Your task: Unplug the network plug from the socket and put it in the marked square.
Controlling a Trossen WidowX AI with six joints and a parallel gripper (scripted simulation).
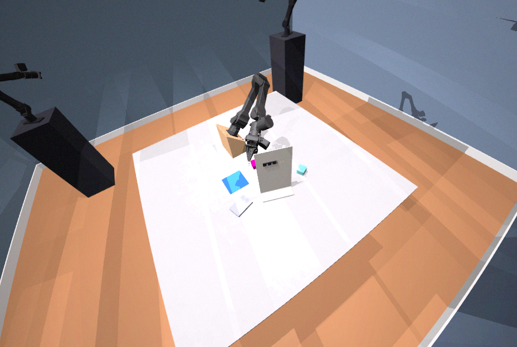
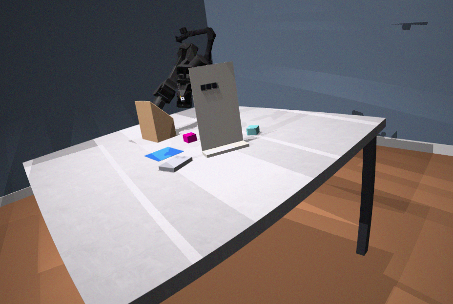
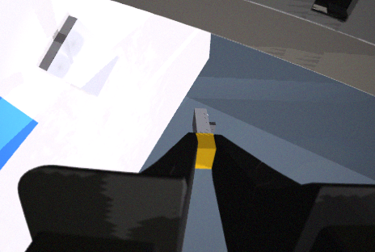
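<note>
The upright grey panel is 10 cm ahead of my gripper tip, 7 cm to the left of it and 7 cm below it. From my gripper tip the other things lie so: magenta cube 20 cm below, 12 cm behind, 8 cm to the left; teal cube 28 cm to the left, 20 cm below, 8 cm ahead.
</note>
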